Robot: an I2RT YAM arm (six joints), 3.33 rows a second.
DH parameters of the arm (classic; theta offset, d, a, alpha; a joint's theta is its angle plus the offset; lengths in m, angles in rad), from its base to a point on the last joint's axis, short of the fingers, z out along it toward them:
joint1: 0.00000 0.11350 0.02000 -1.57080
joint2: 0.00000 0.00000 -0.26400 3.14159
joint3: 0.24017 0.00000 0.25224 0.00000
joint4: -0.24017 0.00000 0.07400 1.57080
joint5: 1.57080 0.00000 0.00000 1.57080
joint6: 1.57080 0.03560 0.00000 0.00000
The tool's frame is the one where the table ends.
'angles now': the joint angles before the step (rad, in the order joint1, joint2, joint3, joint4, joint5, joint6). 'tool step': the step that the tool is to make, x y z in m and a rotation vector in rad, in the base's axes. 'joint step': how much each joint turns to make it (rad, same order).
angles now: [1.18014, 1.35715, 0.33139, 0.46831, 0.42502, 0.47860]
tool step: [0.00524, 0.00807, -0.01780, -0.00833, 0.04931, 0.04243]
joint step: [-0.01724, 0.12533, 0.00763, 0.08953, -0.07301, 0.00347]
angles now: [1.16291, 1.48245, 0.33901, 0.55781, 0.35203, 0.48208]
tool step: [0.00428, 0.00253, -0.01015, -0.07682, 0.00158, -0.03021]
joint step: [-0.00704, 0.06034, 0.02432, -0.03100, 0.03585, -0.01114]
